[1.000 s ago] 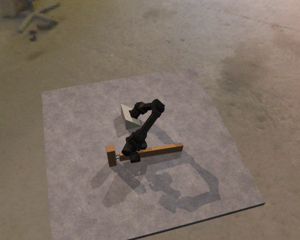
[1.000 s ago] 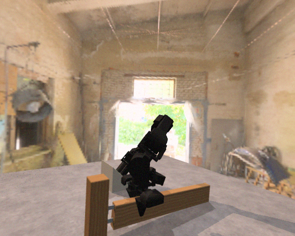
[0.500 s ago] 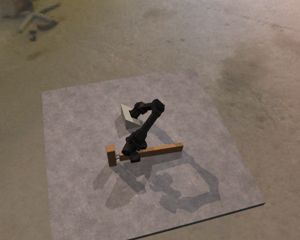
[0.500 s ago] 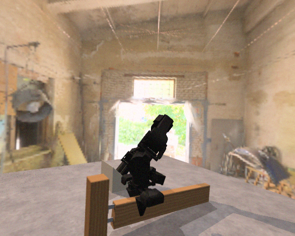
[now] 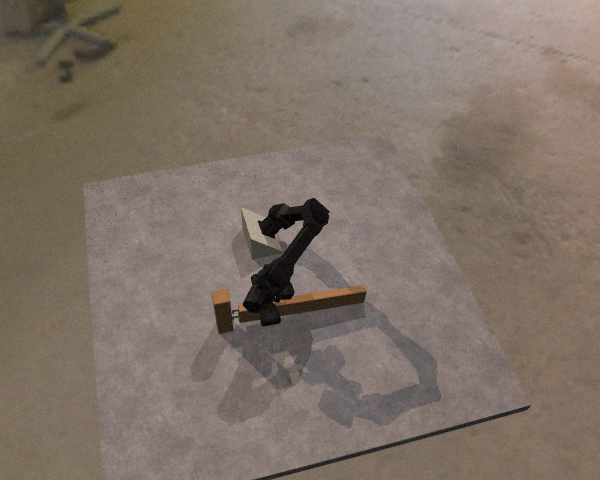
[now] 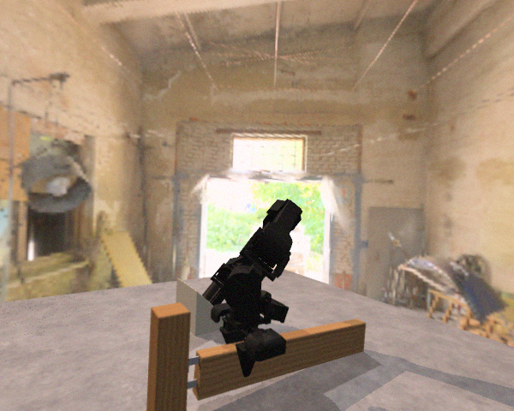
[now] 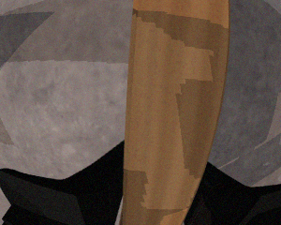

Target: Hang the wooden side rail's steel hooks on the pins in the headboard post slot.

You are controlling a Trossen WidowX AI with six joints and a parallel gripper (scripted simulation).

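My gripper tip is now 140 mm to the left of the wooden headboard post, 40 mm below it and 10 mm past it.
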